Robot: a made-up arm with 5 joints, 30 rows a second.
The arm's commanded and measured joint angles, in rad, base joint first. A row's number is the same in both.
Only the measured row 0 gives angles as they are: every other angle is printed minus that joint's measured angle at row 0.
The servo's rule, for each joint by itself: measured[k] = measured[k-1] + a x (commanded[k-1-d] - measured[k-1]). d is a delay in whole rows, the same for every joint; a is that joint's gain. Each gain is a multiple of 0.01, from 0.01 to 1. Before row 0 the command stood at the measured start. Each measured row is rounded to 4 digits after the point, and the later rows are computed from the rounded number. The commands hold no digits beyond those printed.
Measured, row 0:
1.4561 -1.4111 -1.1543 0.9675 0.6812
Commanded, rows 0 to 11:
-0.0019 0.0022 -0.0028 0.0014 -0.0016
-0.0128 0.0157 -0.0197 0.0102 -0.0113
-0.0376 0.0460 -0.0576 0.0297 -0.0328
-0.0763 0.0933 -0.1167 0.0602 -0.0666
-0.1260 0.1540 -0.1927 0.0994 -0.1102
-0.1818 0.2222 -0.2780 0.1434 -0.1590
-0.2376 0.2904 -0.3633 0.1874 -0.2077
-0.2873 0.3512 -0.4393 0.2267 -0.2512
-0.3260 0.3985 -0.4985 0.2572 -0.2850
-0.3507 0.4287 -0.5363 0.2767 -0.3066
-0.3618 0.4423 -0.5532 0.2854 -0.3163
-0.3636 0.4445 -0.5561 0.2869 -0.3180
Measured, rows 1 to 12:
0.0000 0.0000 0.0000 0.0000 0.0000
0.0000 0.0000 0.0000 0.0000 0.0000
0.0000 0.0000 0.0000 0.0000 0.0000
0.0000 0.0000 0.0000 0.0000 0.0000
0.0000 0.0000 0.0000 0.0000 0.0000
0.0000 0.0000 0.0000 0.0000 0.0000
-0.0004 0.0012 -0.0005 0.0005 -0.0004
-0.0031 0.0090 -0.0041 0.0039 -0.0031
-0.0107 0.0290 -0.0143 0.0129 -0.0105
-0.0251 0.0637 -0.0338 0.0295 -0.0245
-0.0473 0.1125 -0.0640 0.0540 -0.0459
-0.0769 0.1717 -0.1047 0.0853 -0.0742
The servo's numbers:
d 6
a 0.22 0.54 0.19 0.35 0.25

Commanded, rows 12 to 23:
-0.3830 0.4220 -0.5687 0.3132 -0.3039
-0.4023 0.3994 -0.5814 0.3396 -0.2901
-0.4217 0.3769 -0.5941 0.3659 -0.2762
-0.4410 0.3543 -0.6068 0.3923 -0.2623
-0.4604 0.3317 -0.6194 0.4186 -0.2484
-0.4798 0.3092 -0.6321 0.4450 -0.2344
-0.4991 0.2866 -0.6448 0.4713 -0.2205
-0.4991 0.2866 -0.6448 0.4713 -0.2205
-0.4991 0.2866 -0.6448 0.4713 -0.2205
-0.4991 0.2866 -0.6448 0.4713 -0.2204
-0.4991 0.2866 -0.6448 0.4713 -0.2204
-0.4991 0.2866 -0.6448 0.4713 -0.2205
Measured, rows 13 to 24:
-0.1123 0.2358 -0.1538 0.1210 -0.1076
-0.1508 0.2981 -0.2080 0.1580 -0.1435
-0.1893 0.3523 -0.2632 0.1927 -0.1789
-0.2248 0.3936 -0.3151 0.2221 -0.2108
-0.2549 0.4199 -0.3603 0.2443 -0.2372
-0.2788 0.4332 -0.3975 0.2592 -0.2574
-0.3017 0.4272 -0.4300 0.2781 -0.2690
-0.3238 0.4122 -0.4588 0.2996 -0.2743
-0.3453 0.3931 -0.4845 0.3228 -0.2748
-0.3664 0.3721 -0.5077 0.3471 -0.2717
-0.3871 0.3503 -0.5289 0.3721 -0.2659
-0.4075 0.3281 -0.5485 0.3976 -0.2580

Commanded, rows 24 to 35:
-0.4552 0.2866 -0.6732 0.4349 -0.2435
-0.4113 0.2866 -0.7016 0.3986 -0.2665
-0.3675 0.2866 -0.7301 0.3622 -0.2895
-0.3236 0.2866 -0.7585 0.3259 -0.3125
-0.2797 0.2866 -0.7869 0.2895 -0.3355
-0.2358 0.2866 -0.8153 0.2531 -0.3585
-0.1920 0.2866 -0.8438 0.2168 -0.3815
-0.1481 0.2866 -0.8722 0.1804 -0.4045
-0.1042 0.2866 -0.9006 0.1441 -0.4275
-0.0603 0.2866 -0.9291 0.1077 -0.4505
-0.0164 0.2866 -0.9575 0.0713 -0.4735
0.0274 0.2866 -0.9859 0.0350 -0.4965
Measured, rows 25 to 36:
-0.4277 0.3057 -0.5668 0.4234 -0.2486
-0.4434 0.2954 -0.5816 0.4402 -0.2416
-0.4557 0.2906 -0.5936 0.4511 -0.2363
-0.4652 0.2884 -0.6033 0.4582 -0.2323
-0.4727 0.2874 -0.6112 0.4628 -0.2293
-0.4785 0.2870 -0.6176 0.4658 -0.2271
-0.4734 0.2868 -0.6282 0.4550 -0.2312
-0.4597 0.2867 -0.6421 0.4353 -0.2400
-0.4394 0.2866 -0.6588 0.4097 -0.2524
-0.4139 0.2866 -0.6777 0.3804 -0.2674
-0.3844 0.2866 -0.6984 0.3486 -0.2844
-0.3517 0.2866 -0.7206 0.3152 -0.3029

